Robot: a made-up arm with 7 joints.
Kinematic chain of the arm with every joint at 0, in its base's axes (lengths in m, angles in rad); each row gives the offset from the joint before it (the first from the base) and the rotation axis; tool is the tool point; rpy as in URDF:
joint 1: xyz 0 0 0 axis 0.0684 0.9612 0.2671
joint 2: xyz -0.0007 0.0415 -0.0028 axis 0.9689 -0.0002 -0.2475
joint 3: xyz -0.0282 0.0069 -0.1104 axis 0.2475 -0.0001 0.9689
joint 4: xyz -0.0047 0 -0.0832 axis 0.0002 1 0
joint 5: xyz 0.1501 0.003 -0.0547 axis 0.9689 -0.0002 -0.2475
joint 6: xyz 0.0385 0 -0.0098 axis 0.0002 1 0
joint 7: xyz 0.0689 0 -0.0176 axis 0.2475 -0.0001 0.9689
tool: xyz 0 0 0 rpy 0 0.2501 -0.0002
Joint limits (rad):
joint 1: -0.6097..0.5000
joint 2: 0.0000..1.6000
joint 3: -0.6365..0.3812
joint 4: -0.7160..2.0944
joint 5: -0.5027..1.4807
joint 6: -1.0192..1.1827
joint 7: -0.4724..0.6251
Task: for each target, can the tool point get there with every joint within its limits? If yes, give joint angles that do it. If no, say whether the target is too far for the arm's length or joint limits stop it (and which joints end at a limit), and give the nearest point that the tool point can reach.
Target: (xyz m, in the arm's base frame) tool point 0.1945 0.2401 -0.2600
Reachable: yes | joints 0.0769 0.5386 0.2183 0.1527 0.7368 0.0464 -0.3621
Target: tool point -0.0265 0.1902 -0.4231
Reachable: yes | joints -0.0987 0.3884 -0.3958 1.6018 0.2847 -0.8033 0.3127
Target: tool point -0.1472 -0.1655 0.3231
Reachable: no: joint limits stop it (at a limit: joint 1, joint 2, joint 3, joint 4, joint 5, joint 6) | nearest point 0.1120 0.0323 0.1403 | short by 0.374 m
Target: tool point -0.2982 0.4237 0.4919
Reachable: no: too far | nearest point -0.1207 0.3920 0.1820 | short by 0.359 m
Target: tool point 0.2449 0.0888 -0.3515
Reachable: yes | joints -0.3990 0.2767 -0.4327 0.6392 0.8750 0.8529 -0.0518
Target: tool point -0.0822 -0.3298 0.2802
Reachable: no: joint limits stop it (at a limit: joint 1, joint 2, joint 3, joint 4) | nearest point 0.1149 -0.1184 0.0191 | short by 0.390 m
